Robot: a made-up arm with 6 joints.
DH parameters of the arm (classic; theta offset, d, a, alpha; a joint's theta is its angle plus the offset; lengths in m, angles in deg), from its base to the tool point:
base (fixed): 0 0 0 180
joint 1: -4.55 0 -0.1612 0
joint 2: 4.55 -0.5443 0.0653 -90
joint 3: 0 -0.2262 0.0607 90
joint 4: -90 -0.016 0.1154 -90
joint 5: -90 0.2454 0.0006 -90
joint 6: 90 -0.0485 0.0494 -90
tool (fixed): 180 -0.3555 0 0
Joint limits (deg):
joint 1: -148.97..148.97
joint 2: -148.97..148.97
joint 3: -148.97..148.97
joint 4: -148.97..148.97
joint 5: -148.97..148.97
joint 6: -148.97..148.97
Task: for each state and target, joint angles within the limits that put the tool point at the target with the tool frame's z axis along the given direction. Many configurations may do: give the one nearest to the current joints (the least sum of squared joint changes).
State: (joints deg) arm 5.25 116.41 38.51 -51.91 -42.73 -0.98
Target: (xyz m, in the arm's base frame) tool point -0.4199 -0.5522 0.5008 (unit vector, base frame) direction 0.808 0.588 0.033
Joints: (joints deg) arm 26.64 148.58 60.26 -104.64 -34.10 -23.71
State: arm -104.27 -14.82 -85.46 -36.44 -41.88 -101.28
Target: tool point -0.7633 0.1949 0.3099 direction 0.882 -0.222 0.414
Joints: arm -63.19 -1.40 -93.86 -72.65 -43.05 -78.18
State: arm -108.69 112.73 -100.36 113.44 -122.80 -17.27
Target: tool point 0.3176 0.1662 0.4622 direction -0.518 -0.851 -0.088
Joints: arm -116.97 90.60 -123.37 117.86 -132.15 12.70
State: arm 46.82 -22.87 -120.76 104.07 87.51 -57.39
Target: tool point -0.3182 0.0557 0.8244 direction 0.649 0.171 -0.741
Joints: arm 81.09 -2.86 -92.74 138.20 84.83 -89.70
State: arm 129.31 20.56 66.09 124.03 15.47 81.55
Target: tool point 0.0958 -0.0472 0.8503 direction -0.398 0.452 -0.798
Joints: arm 87.26 37.32 107.29 113.03 48.95 54.97
